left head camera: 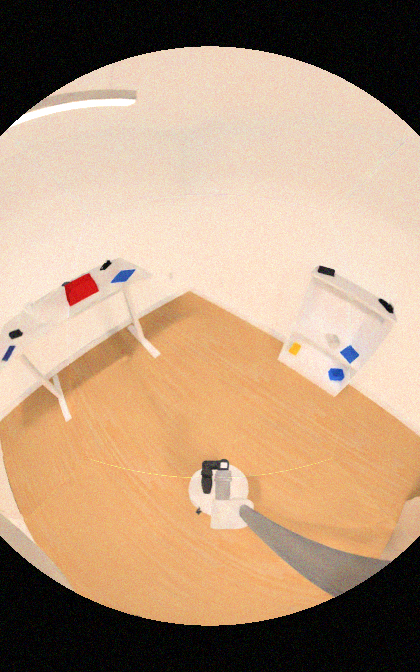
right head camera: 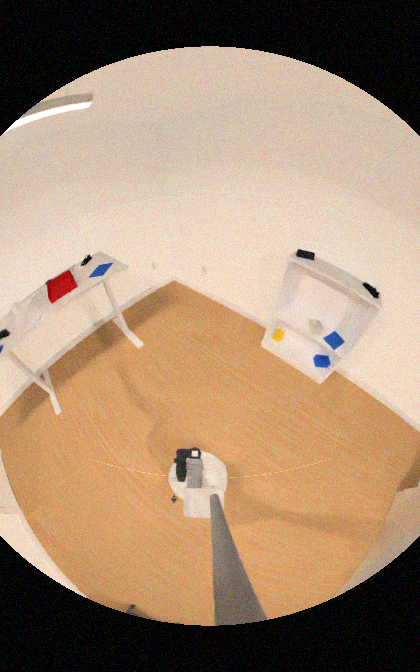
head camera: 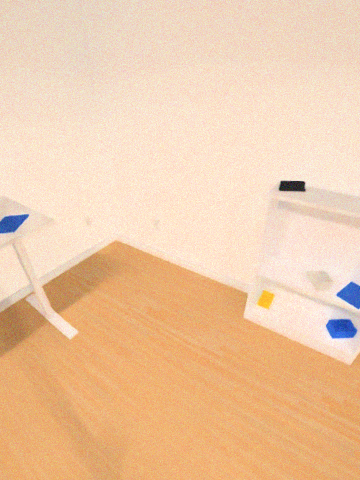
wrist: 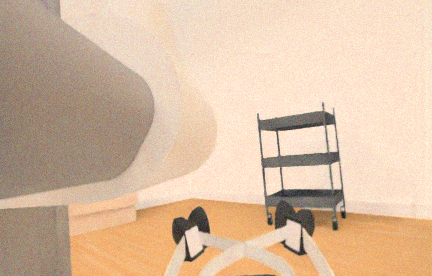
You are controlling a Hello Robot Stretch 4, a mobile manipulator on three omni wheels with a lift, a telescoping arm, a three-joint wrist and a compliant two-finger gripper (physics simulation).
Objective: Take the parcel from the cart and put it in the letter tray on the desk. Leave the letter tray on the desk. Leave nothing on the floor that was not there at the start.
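Places are measured from the robot's base along level axes (x ahead, y left, z up), in millimetres.
Where they show: gripper, fingertip midpoint: [wrist: 241,220].
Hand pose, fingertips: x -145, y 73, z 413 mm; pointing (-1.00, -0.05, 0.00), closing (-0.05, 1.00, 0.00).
Each offset is from my fingertips to the centre of the thing. Level surfaces: height alone.
The dark three-tier cart [wrist: 300,160] stands by the wall, right of centre in the wrist view. The inside of its top tier is hidden at this angle, and the parcel does not show. The pale desk {510 mm up} [head camera: 40,222] [left head camera: 140,273] [right head camera: 116,265] stands at the left in the head views. A red, flat, box-like thing [left head camera: 81,289] [right head camera: 61,286] lies on it; whether it is the letter tray, I cannot tell. My gripper [wrist: 241,220] is open and empty, with its fingertips apart, well away from the cart. In the side head views the wrist is folded over the base.
A white shelf unit [head camera: 325,196] [left head camera: 356,291] [right head camera: 340,271] stands at the right, holding a yellow block {1500 mm ahead, 908 mm right, 318 mm down} [head camera: 266,299] and blue things. A blue flat thing {1494 mm ahead, 776 mm left, 514 mm up} [head camera: 13,223] [left head camera: 123,275] lies on the desk. Part of a low tan cabinet [wrist: 102,215] shows behind my arm in the wrist view.
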